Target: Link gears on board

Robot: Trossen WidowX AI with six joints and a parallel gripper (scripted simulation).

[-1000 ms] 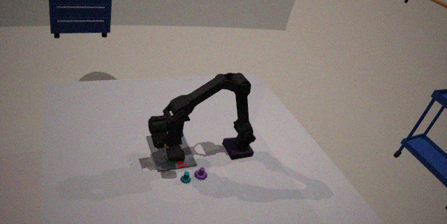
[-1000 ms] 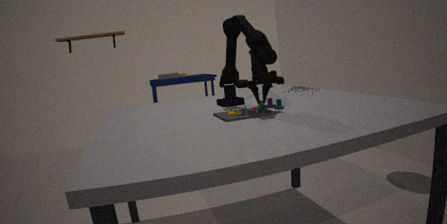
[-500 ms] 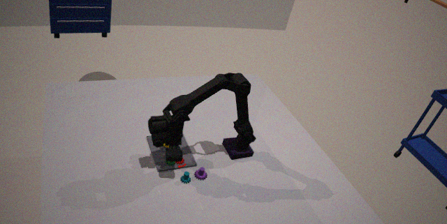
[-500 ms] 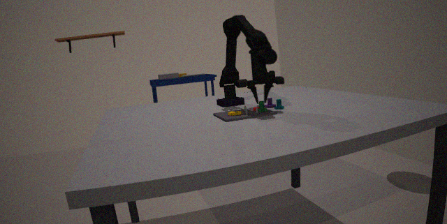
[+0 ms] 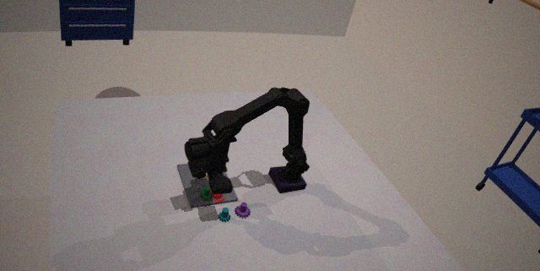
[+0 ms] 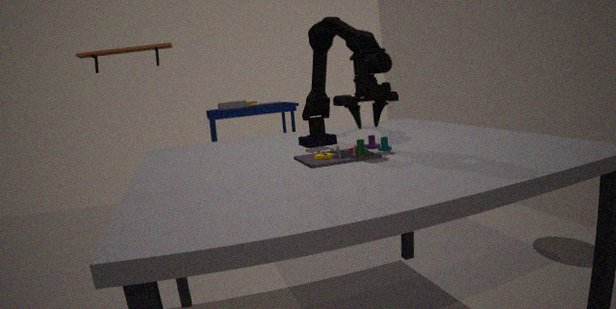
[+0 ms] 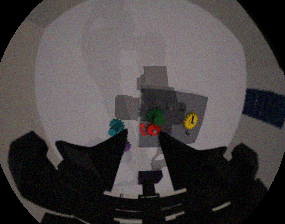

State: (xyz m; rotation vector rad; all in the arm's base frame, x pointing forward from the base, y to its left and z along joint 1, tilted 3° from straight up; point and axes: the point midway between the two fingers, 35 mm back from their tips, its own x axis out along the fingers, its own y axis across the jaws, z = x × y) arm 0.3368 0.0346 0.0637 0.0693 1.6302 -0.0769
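The teal gear is 7 cm to the left of my gripper tip, 6 cm below it and 3 cm behind it. The rest, counted from my gripper tip: red gear: 6 cm below, 3 cm to the right, 3 cm behind; red arrow: 7 cm below, 4 cm behind; green gear: 5 cm below, 3 cm to the right, 1 cm ahead.
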